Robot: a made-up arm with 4 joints.
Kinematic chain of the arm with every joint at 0, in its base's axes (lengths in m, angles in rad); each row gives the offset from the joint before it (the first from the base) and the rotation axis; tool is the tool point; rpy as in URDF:
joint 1: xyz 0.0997 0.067 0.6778 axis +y
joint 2: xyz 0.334 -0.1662 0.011 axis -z
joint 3: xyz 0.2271 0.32 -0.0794 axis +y
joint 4: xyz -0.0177 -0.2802 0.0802 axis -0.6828 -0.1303 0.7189
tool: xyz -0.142 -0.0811 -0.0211 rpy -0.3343 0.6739 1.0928
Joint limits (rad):
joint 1: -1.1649..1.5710
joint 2: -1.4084..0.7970
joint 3: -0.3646..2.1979
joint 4: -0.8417..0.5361
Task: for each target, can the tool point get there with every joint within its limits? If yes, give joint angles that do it. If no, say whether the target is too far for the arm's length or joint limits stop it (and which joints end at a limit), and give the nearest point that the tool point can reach.
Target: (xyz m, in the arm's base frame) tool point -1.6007 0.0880 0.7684
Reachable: no: too far | nearest point 0.0202 -0.0525 0.3916 | short by 1.670 m
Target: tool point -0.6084 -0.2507 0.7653
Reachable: no: joint limits stop it (at a limit: joint 1, joint 2, joint 3, joint 4) | nearest point 0.0243 -0.0503 0.4054 | short by 0.755 m
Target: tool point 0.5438 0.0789 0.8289
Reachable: yes | joints -0.0709 -0.7963 1.1948 -0.6180
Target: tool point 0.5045 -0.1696 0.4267
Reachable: yes | joints 0.6828 -0.0116 0.4777 0.2926
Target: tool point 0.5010 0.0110 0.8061
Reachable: yes | joints -0.1315 -1.2121 0.6388 -0.0377
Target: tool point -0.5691 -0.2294 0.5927
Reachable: no: joint limits stop it (at a limit: joint 1, joint 2, joint 3) | nearest point 0.0217 -0.0517 0.3971 | short by 0.647 m
